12 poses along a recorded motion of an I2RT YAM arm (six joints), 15 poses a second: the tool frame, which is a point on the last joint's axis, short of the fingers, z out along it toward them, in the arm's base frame.
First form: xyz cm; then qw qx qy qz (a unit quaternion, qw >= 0).
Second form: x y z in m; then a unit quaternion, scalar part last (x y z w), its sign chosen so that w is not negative. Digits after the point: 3 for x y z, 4 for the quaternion.
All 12 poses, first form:
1: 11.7 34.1 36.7 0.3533 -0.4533 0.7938 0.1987
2: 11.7 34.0 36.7 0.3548 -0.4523 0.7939 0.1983
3: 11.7 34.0 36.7 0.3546 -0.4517 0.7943 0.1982
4: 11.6 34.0 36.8 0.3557 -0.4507 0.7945 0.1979
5: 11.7 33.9 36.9 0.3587 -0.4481 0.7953 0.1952
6: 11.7 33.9 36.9 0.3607 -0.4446 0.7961 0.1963
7: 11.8 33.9 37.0 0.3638 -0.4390 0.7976 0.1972
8: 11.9 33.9 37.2 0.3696 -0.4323 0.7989 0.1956
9: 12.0 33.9 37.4 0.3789 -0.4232 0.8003 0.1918
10: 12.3 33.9 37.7 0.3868 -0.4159 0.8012 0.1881
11: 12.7 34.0 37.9 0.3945 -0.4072 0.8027 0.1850
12: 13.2 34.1 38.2 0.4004 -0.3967 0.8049 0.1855
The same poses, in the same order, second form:
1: 0.117 0.341 0.367 -0.4533 0.7938 0.1987 0.3533
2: 0.117 0.340 0.367 -0.4523 0.7939 0.1983 0.3548
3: 0.117 0.340 0.367 -0.4517 0.7943 0.1982 0.3546
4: 0.116 0.340 0.368 -0.4507 0.7945 0.1979 0.3557
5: 0.117 0.339 0.369 -0.4481 0.7953 0.1952 0.3587
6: 0.117 0.339 0.369 -0.4446 0.7961 0.1963 0.3607
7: 0.118 0.339 0.370 -0.4390 0.7976 0.1972 0.3638
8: 0.119 0.339 0.372 -0.4323 0.7989 0.1956 0.3696
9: 0.120 0.339 0.374 -0.4232 0.8003 0.1918 0.3789
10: 0.123 0.339 0.377 -0.4159 0.8012 0.1881 0.3868
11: 0.127 0.340 0.379 -0.4072 0.8027 0.1850 0.3945
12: 0.132 0.341 0.382 -0.3967 0.8049 0.1855 0.4004
